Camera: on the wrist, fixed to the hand. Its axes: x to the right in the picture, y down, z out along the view.
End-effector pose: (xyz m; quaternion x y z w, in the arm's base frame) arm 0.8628 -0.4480 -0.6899 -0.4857 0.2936 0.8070 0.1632
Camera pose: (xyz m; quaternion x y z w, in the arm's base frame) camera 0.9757 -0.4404 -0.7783 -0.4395 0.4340 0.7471 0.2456
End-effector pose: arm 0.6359 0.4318 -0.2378 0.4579 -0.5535 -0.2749 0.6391
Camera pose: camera 0.7566 0.3994 -0.3087 0.5589 -0.6022 -0.1726 0.5434
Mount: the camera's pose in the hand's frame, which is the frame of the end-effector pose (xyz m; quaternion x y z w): 0.0240 -0.0957 -0.1044 0.1784 -0.0095 0.0055 0.9839
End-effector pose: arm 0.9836 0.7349 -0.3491 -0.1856 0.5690 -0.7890 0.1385
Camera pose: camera 0.9144 0.8430 -0.2846 -0.1623 0.4188 -0.8753 0.1791
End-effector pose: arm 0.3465 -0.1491 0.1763 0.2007 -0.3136 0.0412 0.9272
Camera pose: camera 0.4440 -0.1964 0.0821 0.3615 -0.3111 0.0997 0.8732
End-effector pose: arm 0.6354 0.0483 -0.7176 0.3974 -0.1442 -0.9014 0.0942
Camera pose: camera 0.6917 0.1122 -0.8333 0.3984 -0.3058 -0.8644 0.0254
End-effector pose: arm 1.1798 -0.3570 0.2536 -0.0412 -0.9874 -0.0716 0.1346
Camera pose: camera 1.1743 -0.4658 0.3472 -0.0226 -0.9854 0.1068 0.1308
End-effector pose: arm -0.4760 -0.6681 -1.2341 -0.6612 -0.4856 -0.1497 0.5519
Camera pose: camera -0.5064 -0.7558 -1.1244 -0.5562 -0.5061 -0.0513 0.6572
